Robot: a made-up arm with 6 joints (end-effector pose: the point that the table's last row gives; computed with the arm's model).
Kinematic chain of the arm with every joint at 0, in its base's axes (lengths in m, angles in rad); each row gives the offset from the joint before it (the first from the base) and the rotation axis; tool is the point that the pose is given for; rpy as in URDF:
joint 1: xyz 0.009 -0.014 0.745 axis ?
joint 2: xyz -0.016 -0.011 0 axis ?
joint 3: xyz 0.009 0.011 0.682 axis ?
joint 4: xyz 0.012 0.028 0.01 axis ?
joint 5: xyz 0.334 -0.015 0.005 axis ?
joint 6: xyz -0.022 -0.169 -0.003 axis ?
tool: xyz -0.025 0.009 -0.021 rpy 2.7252 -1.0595 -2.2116
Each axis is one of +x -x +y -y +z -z.
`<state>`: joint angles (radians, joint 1 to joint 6).
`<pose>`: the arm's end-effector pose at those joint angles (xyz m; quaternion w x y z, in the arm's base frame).
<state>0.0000 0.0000 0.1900 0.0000 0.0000 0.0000</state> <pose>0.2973 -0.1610 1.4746 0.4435 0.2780 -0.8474 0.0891</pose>
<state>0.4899 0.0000 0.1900 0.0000 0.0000 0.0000</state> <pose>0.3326 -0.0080 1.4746 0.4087 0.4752 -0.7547 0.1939</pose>
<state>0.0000 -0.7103 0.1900 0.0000 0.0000 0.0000</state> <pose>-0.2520 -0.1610 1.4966 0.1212 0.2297 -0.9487 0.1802</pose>
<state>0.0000 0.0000 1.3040 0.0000 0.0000 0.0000</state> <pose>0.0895 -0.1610 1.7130 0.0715 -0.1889 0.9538 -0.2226</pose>
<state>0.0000 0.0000 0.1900 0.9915 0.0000 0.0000</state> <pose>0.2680 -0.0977 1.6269 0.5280 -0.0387 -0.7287 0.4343</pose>
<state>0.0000 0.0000 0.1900 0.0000 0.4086 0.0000</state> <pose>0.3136 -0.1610 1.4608 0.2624 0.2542 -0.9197 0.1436</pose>
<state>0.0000 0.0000 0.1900 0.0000 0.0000 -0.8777</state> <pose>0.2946 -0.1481 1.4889 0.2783 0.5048 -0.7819 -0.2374</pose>
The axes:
joint 1: +z
joint 2: +y
joint 3: -y
joint 4: -x
joint 5: -y
joint 6: -x

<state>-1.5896 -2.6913 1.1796 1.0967 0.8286 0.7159</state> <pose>-0.0827 0.4509 -0.2050 0.7460 0.4245 -0.4958 -0.1322</pose>
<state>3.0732 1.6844 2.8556 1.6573 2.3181 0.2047</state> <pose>-0.6316 -0.0015 1.0979 0.8623 -0.0863 0.1489 0.4763</pose>
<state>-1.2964 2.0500 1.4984 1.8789 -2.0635 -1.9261</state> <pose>0.3903 -0.9358 0.3577 0.1390 -0.9085 -0.2337 -0.3174</pose>
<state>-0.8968 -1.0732 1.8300 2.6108 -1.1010 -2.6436</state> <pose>-0.4214 0.8663 1.1069 0.8717 0.1226 0.1734 -0.4416</pose>
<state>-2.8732 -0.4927 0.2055 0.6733 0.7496 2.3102</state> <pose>0.1350 0.1736 1.6401 0.4038 -0.3522 0.8442 0.0133</pose>
